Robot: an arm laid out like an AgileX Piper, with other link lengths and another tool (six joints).
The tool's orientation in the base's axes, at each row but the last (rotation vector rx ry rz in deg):
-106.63, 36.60, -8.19
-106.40, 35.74, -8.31
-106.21, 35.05, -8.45
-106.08, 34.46, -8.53
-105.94, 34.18, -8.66
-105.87, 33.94, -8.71
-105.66, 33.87, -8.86
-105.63, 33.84, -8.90
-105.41, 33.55, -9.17
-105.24, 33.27, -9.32
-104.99, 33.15, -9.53
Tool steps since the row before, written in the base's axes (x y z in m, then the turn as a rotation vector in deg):
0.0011, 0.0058, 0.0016, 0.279, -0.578, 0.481
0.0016, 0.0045, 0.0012, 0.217, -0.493, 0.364
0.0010, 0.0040, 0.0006, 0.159, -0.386, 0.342
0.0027, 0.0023, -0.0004, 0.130, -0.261, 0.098
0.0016, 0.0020, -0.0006, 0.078, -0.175, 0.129
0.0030, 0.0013, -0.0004, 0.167, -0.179, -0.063
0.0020, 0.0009, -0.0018, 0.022, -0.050, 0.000
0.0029, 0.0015, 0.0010, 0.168, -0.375, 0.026
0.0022, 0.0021, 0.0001, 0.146, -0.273, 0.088
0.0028, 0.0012, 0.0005, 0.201, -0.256, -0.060
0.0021, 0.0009, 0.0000, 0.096, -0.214, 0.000
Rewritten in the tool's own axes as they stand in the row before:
-0.0022, -0.0033, 0.0047, 0.423, -0.391, -0.558
-0.0010, -0.0027, 0.0040, 0.352, -0.285, -0.467
-0.0012, -0.0019, 0.0035, 0.255, -0.271, -0.391
0.0013, -0.0011, 0.0031, 0.217, -0.069, -0.207
0.0006, -0.0005, 0.0025, 0.126, -0.101, -0.165
0.0021, -0.0009, 0.0024, 0.240, 0.047, -0.065
0.0016, 0.0008, 0.0022, 0.042, 0.005, -0.034
0.0016, -0.0022, 0.0020, 0.316, 0.011, -0.264
0.0009, -0.0013, 0.0026, 0.239, -0.063, -0.207
0.0018, -0.0016, 0.0019, 0.304, 0.053, -0.120
0.0014, -0.0008, 0.0016, 0.183, 0.020, -0.145

